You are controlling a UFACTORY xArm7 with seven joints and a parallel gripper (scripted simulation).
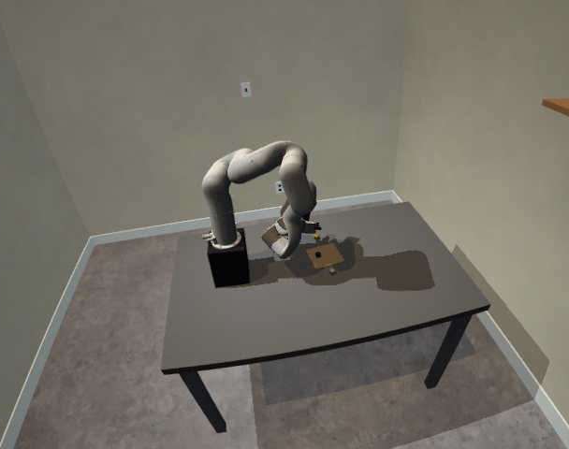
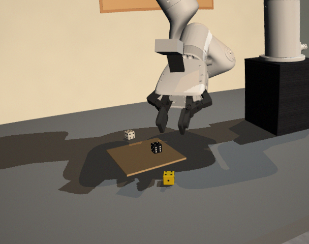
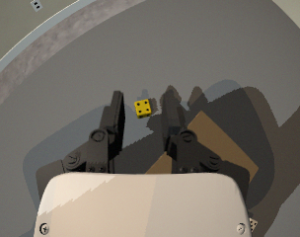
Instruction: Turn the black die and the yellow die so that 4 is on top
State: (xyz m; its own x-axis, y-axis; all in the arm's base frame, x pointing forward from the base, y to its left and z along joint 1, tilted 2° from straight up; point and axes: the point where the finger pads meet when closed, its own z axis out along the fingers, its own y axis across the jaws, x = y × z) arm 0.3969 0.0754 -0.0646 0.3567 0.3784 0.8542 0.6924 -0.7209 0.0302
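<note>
Now: the yellow die 3 cm ahead of my hand, 3 cm to the left of it and 10 cm below it. The rest, counted from my hand: tan mat 2 cm ahead, 11 cm to the right, 11 cm below; then black die 1 cm behind, 10 cm to the right, 10 cm below; then white die 1 cm ahead, 22 cm to the right, 10 cm below.
</note>
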